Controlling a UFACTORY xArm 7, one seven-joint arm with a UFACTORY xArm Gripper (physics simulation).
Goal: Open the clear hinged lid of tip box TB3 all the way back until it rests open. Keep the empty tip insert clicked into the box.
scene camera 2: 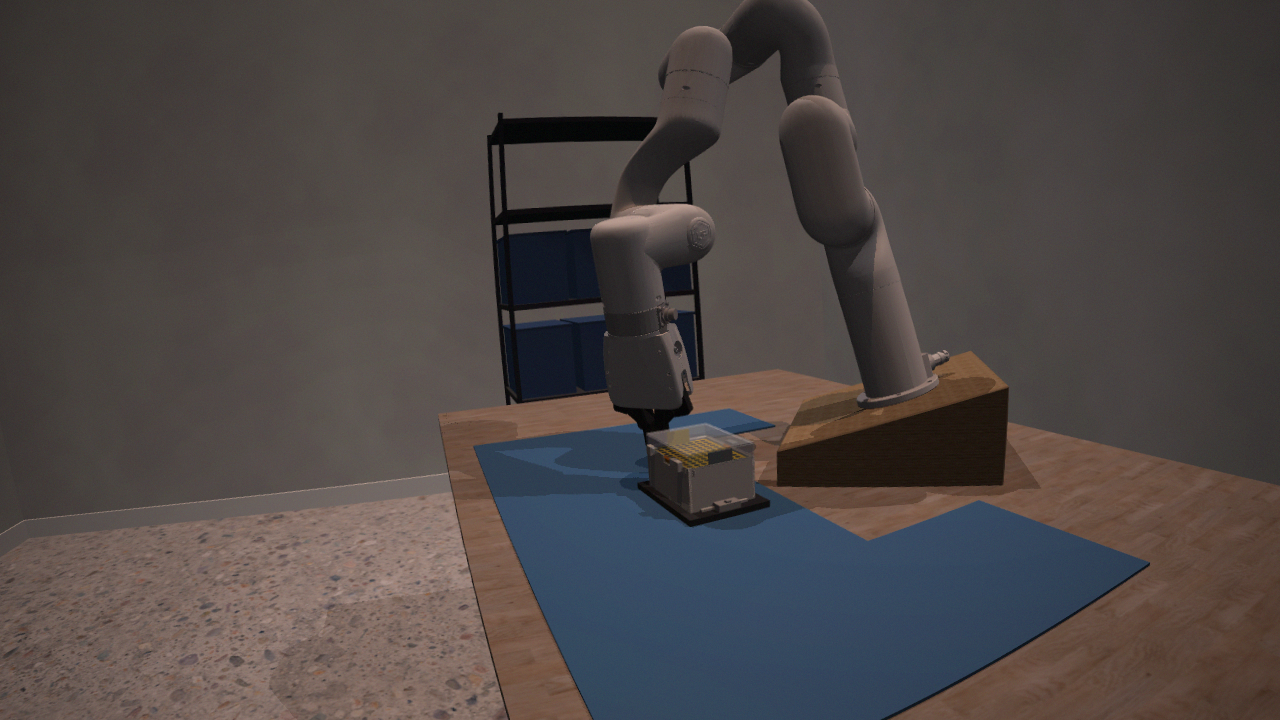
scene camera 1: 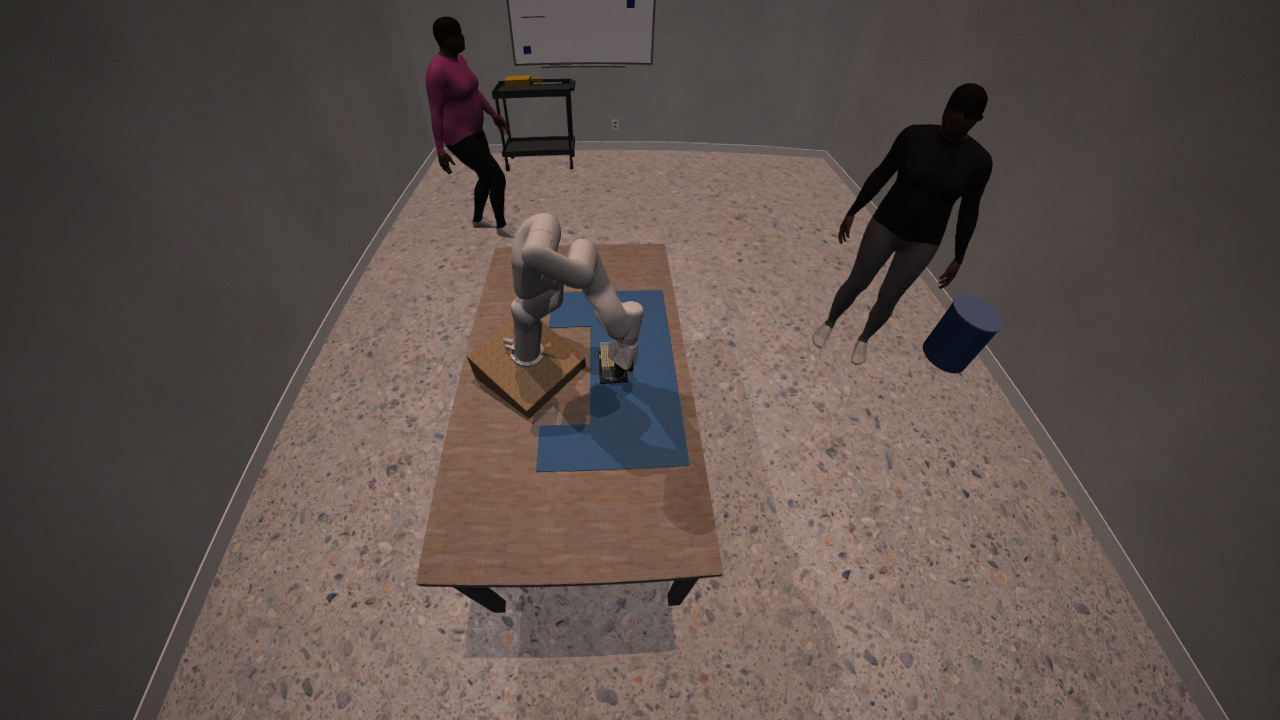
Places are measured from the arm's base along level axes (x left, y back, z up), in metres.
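Where they show: gripper, fingertip midpoint: [scene camera 2: 660,452] [scene camera 1: 618,376]; arm's base, link origin: [scene camera 2: 898,393] [scene camera 1: 526,352].
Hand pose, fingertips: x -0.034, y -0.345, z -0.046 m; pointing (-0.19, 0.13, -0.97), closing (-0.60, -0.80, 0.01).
Things, the pixels of their centre, and the offset from my fingertips. "pt": a spot on its surface instead. Level surfaces: height alone.
- tip box, body centre: [scene camera 2: 699,468] [scene camera 1: 612,360] dy +0.032, dx +0.077, dz -0.004 m
- black base plate, surface spot: [scene camera 2: 716,514] pt dy +0.029, dx +0.157, dz -0.035 m
- blue mat, surface height: dz -0.042 m
- wooden table, surface height: dz -0.045 m
The tip box [scene camera 1: 608,367] [scene camera 2: 721,488] is a small white box with yellow rows inside, on a black base plate [scene camera 2: 716,514]. Its clear lid [scene camera 2: 702,433] lies over the top, looking closed in the scene camera 2 view. I cannot read a TB3 label or make out the tip insert apart from the yellow rows. My gripper [scene camera 1: 618,375] [scene camera 2: 649,438] is shut and empty, pointing down. In the scene camera 2 view its dark fingertips are at the far left side of the box, close to the lid's edge and partly hidden behind it. I cannot tell whether they touch.
The box stands on a blue mat [scene camera 1: 617,447] [scene camera 2: 760,608] on the wooden table [scene camera 1: 572,528] [scene camera 2: 1190,510]. The arm's wooden wedge base [scene camera 1: 528,389] [scene camera 2: 904,452] is beside the mat. A person in black [scene camera 1: 930,179] and a blue bin [scene camera 1: 957,338] stand off the table.
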